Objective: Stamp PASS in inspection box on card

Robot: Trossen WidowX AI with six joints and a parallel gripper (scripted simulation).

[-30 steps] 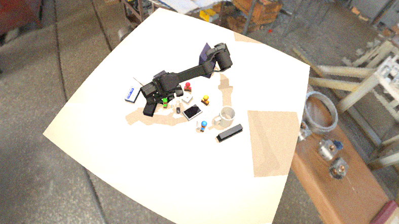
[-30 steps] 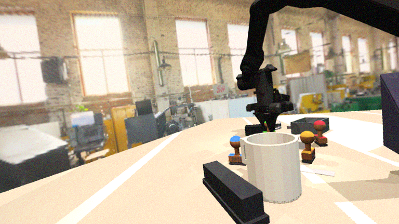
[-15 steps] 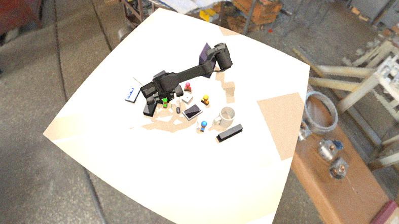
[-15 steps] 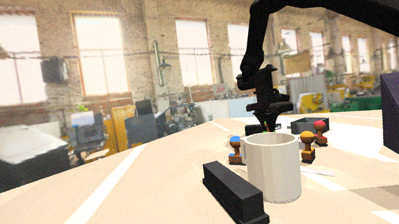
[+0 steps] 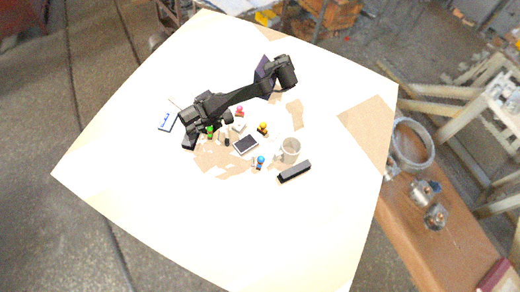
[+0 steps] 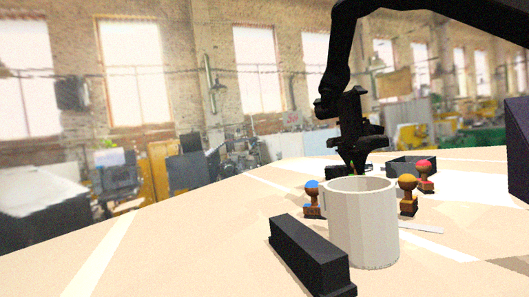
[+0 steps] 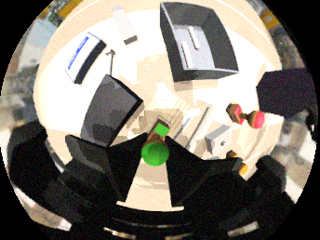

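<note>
Now: gripper tip right at the green-knobbed stamp. Also, from my gripper tip: dark marker (60 mm to the left, 30 mm behind, 10 mm below); grey tray (120 mm behind, 90 mm to the right, 10 mm below); white card (20 mm below, 10 mm behind).
</note>
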